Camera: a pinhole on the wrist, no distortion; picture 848 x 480 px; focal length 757.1 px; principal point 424.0 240.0 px. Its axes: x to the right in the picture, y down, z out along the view. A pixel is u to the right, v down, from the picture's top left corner.
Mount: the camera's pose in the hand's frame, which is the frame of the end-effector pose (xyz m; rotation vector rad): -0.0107 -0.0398 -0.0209 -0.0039 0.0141 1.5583
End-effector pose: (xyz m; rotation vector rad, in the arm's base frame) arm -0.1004 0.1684 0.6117 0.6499 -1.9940 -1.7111
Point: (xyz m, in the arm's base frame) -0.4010 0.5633 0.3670
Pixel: 234.6 233.2
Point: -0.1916 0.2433 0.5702
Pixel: 497.3 45.5
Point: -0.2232 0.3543 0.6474
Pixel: 759.2 258.4
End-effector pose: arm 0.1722 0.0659 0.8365 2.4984 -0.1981 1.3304
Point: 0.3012 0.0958 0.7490
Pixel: 226.5 188.6
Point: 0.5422 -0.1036 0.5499
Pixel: 482.5 278.5
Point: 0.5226 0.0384 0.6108
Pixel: 289.4 207.7
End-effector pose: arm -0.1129 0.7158 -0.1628 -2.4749 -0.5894 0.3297
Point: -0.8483 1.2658 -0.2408
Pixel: outside the picture
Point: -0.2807 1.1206 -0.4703
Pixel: 214.4 112.1
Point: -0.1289 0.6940 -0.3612
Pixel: outside the picture
